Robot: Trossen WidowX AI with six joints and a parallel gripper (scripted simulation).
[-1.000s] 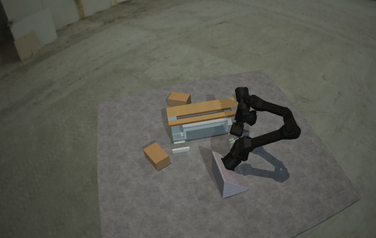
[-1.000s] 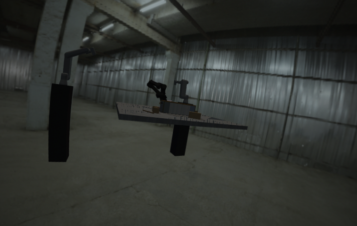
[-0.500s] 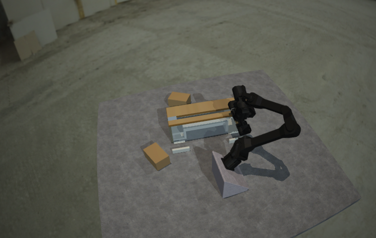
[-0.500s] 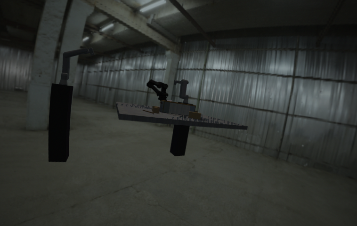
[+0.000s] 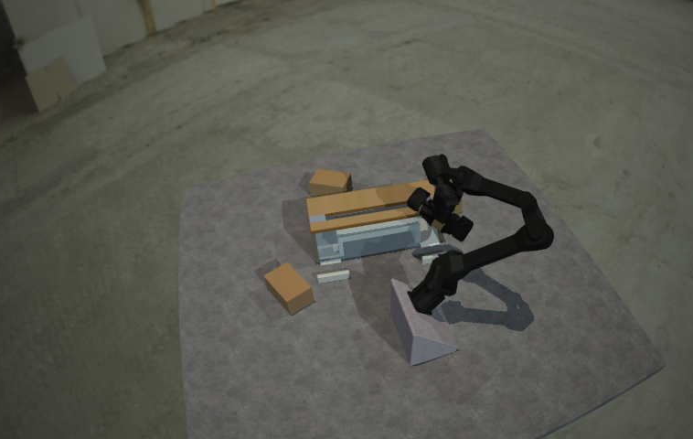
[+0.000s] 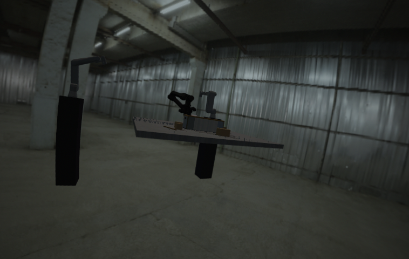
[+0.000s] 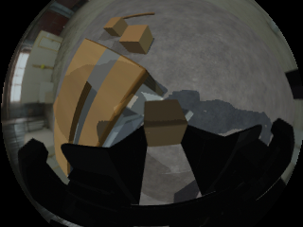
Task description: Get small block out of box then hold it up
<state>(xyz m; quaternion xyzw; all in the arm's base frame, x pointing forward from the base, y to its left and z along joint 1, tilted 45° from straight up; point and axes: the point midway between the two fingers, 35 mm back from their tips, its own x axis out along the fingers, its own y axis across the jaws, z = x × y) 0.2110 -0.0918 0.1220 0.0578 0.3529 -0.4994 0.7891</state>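
Now: the small tan block 10 mm to the right of my gripper tip and 10 mm above it. Round my gripper tip: box: 140 mm to the left, 100 mm ahead, 40 mm below; thin wooden stick: 280 mm ahead, 260 mm to the right, 100 mm below.
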